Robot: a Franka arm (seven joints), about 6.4 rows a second.
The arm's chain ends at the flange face. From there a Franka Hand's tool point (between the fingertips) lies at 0.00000 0.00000 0.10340 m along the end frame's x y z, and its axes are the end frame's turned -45 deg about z.
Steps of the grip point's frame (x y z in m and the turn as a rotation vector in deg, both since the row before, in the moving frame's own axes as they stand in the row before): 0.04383, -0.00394, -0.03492, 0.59, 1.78, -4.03; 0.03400, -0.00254, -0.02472, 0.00, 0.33, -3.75
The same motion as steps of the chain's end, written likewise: 0.02680, -0.03070, -0.03486, 1.68, 0.84, -4.03; 0.02184, -0.02540, -0.02472, 0.23, 0.23, -3.75
